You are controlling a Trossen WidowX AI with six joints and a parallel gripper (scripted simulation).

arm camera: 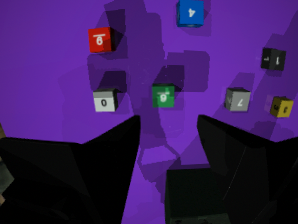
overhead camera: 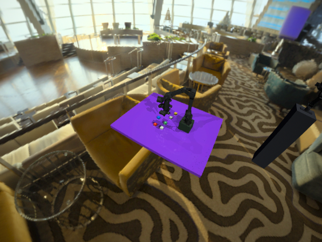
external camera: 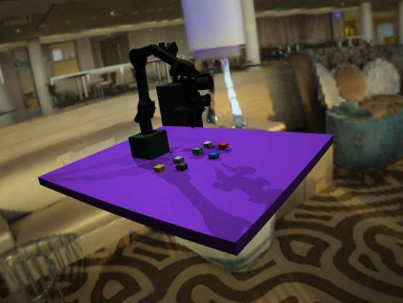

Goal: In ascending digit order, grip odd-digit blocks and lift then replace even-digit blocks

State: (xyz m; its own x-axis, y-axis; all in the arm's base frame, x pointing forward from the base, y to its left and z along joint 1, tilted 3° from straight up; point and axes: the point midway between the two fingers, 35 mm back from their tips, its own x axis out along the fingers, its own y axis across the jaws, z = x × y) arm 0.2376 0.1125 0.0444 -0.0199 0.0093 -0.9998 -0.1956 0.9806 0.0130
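The grey block lies 130 mm to the right of my gripper tip, 110 mm below it and 10 mm ahead of it. Round my gripper tip: white block (110 mm below, 80 mm to the left, 30 mm behind); then green block (110 mm below, 10 mm behind); then red block (110 mm below, 100 mm to the left, 50 mm ahead).
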